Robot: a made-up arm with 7 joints. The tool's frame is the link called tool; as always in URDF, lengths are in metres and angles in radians.
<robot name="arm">
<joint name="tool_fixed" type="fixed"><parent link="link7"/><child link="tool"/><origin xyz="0 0 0" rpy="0 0 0"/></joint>
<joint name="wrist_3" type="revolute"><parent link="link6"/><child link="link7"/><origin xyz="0 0.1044 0" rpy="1.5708 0 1.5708"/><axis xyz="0 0 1"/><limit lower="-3.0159" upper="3.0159"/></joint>
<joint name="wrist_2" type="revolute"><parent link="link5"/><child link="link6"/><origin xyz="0 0 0" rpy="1.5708 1.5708 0"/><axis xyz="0 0 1"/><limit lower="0.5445" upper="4.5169"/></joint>
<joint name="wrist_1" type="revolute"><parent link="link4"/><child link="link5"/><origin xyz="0.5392 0.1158 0" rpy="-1.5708 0 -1.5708"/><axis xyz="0 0 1"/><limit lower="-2.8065" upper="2.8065"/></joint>
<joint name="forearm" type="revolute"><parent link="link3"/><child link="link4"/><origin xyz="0 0.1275 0" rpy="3.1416 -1.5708 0"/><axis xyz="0 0 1"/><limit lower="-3.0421" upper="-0.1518"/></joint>
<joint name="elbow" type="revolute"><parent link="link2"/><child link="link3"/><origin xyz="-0.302 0 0" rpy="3.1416 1.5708 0"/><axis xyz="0 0 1"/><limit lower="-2.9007" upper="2.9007"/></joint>
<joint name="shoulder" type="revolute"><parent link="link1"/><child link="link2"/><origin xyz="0 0 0" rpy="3.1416 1.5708 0"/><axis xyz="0 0 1"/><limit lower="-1.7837" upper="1.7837"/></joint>
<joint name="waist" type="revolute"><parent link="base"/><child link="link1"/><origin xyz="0 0 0.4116" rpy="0 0 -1.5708"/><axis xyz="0 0 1"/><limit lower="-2.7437" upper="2.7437"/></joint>
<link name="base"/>
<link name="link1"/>
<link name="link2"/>
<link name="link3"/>
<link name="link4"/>
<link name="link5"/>
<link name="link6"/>
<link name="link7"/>
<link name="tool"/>
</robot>
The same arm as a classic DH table. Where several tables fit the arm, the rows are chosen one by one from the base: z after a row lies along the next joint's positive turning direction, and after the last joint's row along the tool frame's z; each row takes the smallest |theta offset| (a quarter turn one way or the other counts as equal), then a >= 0, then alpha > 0; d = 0 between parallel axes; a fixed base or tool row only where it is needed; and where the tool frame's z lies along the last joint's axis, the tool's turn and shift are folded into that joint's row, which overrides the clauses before.
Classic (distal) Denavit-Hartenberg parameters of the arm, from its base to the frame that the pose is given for. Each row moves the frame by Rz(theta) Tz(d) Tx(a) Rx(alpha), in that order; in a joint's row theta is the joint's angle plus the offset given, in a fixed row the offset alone. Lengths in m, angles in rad.
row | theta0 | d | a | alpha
waist | 0.0000 | 0.4116 | 0.0000 | -1.5708
shoulder | 0.0000 | 0.0000 | 0.0000 | 1.5708
elbow | 0.0000 | 0.3020 | 0.1275 | 1.5708
forearm | 0.0000 | 0.0000 | -0.1158 | -1.5708
wrist_1 | 0.0000 | 0.5392 | 0.0000 | 1.5708
wrist_2 | 0.0000 | 0.0000 | 0.1044 | 1.5708
wrist_3 | 0.0000 | 0.0000 | 0.0000 | 0.0000
Joint limits (rad, base to tool): -2.7437..2.7437 -1.7837..1.7837 -2.9007..2.9007 -3.0421..-0.1518 -2.8065..2.8065 0.5445..4.5169 -3.0159..3.0159

